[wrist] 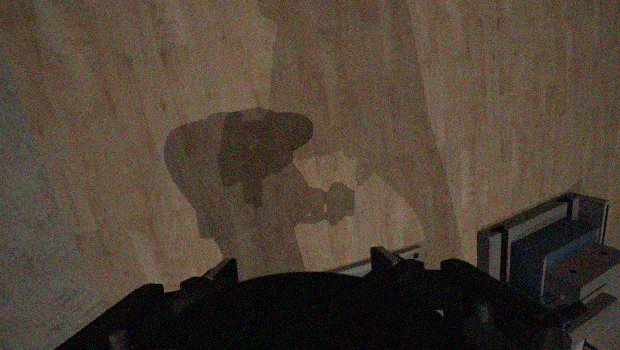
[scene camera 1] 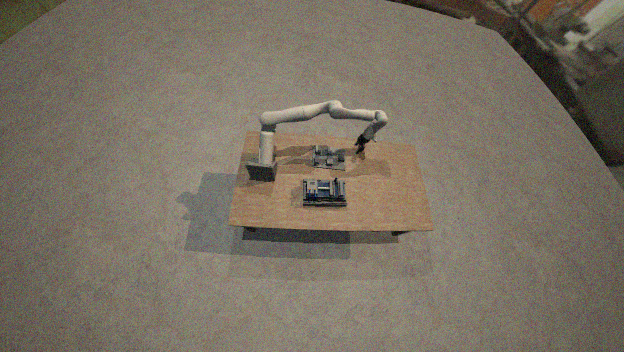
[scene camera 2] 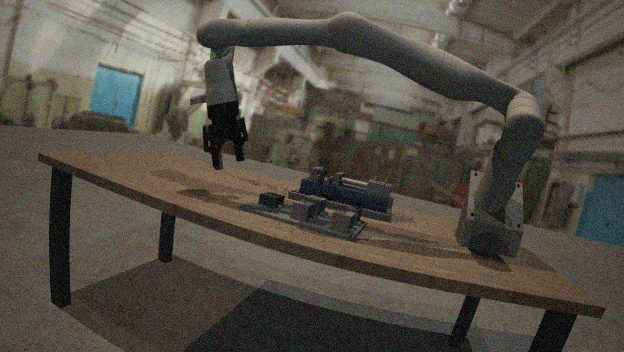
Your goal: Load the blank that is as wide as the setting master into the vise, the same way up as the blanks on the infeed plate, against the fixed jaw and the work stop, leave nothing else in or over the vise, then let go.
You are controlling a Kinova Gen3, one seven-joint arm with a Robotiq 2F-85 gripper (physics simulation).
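Places are measured from the arm's base along level axes (x back, y down, z right), in centimetres.
Pixels of known places: gripper, between the fingertips: (wrist: 304, 268) (scene camera 1: 355, 149) (scene camera 2: 230, 165); arm's base, origin of its link: (scene camera 1: 265, 162) (scene camera 2: 489, 198).
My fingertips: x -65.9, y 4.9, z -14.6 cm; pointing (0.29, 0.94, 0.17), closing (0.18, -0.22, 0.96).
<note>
For each thing: its top centre in the pictures, then the offset to it from my fingertips. "spot": a spot on its surface instead. Level surfaces: height alone.
- infeed plate, a spot on its surface: (scene camera 2: 280, 216) spot: dx +15.3, dy +7.5, dz -5.1 cm
- dark block, centre of its top: (scene camera 2: 272, 194) dx +10.5, dy +5.0, dz +3.9 cm
- grey vise, centre of its top: (wrist: 598, 343) (scene camera 2: 350, 174) (scene camera 1: 326, 187) dx +25.6, dy -1.6, dz +31.6 cm
- wooden table, height of its surface: dy +8.3 cm
My gripper (scene camera 1: 359, 151) (scene camera 2: 229, 163) (wrist: 304, 268) is open and empty. It hangs well above the table, beyond the end of the infeed plate (scene camera 2: 280, 216) that carries the dark block. The blanks stand on this plate: a dark block (scene camera 2: 271, 200), a grey block (scene camera 2: 306, 209) and another grey block (scene camera 2: 345, 220) at the end nearer the arm's base. The blue and grey vise (scene camera 1: 324, 196) (scene camera 2: 370, 201) (wrist: 535, 245) stands beside the plate. I cannot tell which block is the setting master, nor compare widths. The inside of the vise is too small or hidden to judge.
The wooden table (scene camera 1: 385, 205) (scene camera 2: 125, 175) (wrist: 110, 150) bears everything. The arm's base (scene camera 1: 261, 171) (scene camera 2: 490, 235) stands at one end. In the wrist view the arm's shadow lies on the table, the floor shows at the left, and the vise is at the lower right.
</note>
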